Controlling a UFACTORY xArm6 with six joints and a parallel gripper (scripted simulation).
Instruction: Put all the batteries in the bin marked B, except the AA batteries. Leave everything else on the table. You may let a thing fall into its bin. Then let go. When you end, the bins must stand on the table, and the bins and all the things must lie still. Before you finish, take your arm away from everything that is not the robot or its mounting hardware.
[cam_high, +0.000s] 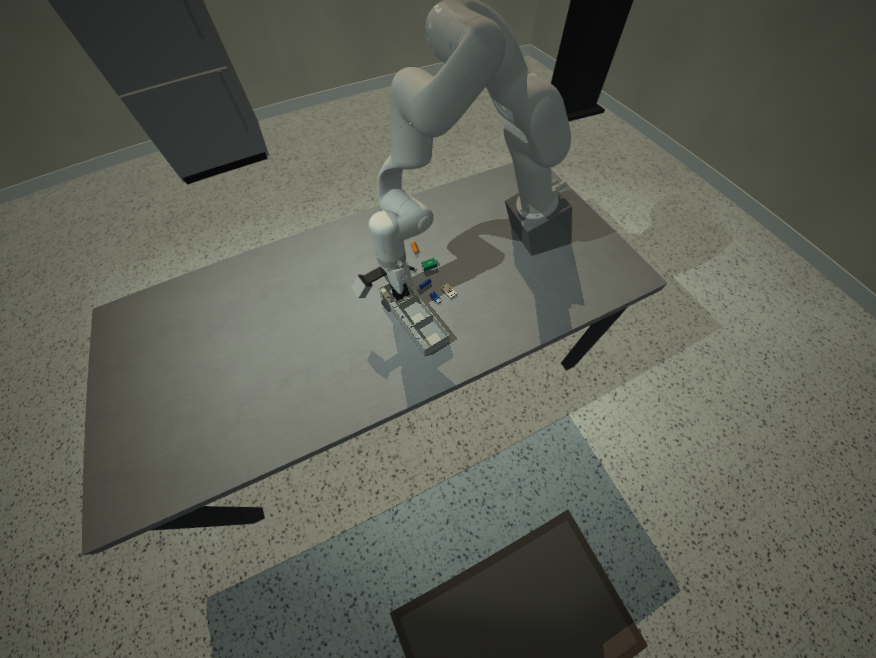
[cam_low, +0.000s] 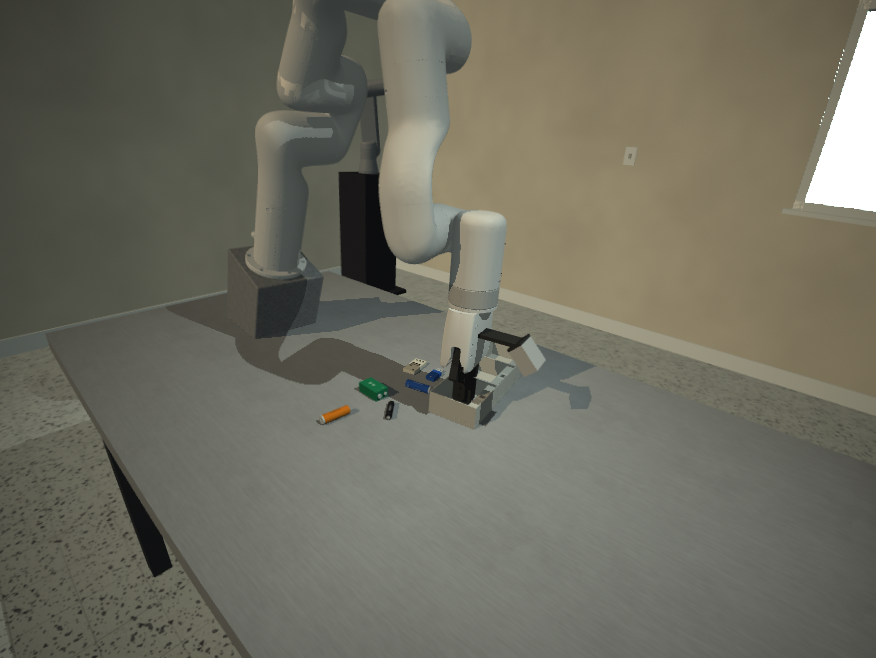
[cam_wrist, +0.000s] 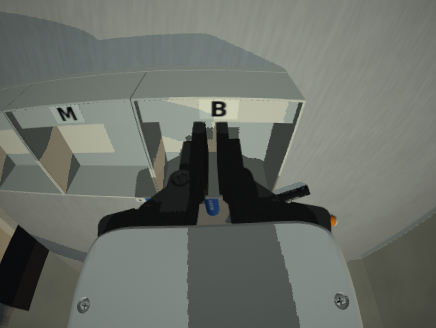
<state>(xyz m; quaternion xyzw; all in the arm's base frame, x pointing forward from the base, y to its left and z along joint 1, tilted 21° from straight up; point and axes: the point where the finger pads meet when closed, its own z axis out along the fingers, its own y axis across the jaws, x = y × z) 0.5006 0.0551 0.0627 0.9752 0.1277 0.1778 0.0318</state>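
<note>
Right now the grey bin row is 80 mm to the left of my hand, 20 mm below it and 10 mm behind it. From my hand the other things lie so: black cylindrical battery (100 mm to the right, 70 mm behind, 30 mm below); blue cylindrical battery (90 mm behind, 30 mm below, 20 mm to the right); blue USB stick (100 mm behind, 50 mm to the left, 30 mm below).
</note>
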